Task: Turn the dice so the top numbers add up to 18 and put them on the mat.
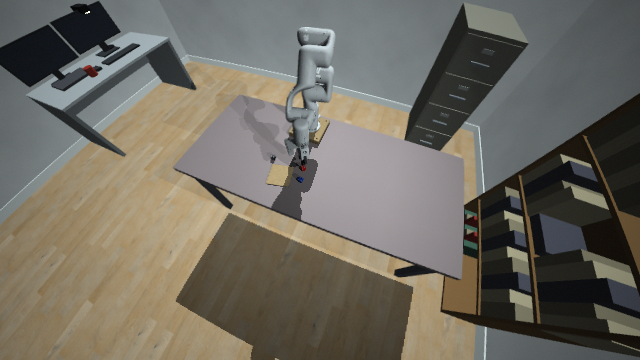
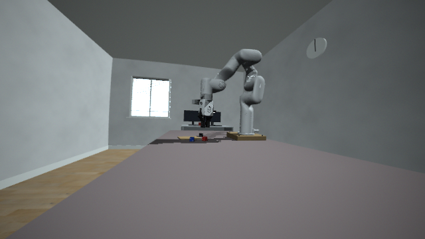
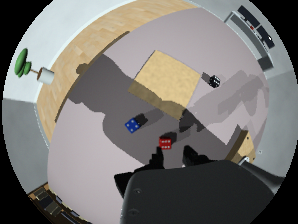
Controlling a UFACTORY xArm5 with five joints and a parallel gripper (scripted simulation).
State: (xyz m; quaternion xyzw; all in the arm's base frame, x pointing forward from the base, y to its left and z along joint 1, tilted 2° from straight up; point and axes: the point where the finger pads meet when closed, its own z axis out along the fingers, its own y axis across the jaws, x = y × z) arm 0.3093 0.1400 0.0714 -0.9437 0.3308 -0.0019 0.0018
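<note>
Right now my hand is 90 mm above the red die. From my hand the other things lie so: tan mat (110 mm ahead, 100 mm to the right, 100 mm below); then black die (210 mm to the right, 90 mm below, 30 mm ahead); then blue die (90 mm below, 80 mm ahead, 30 mm to the left).
</note>
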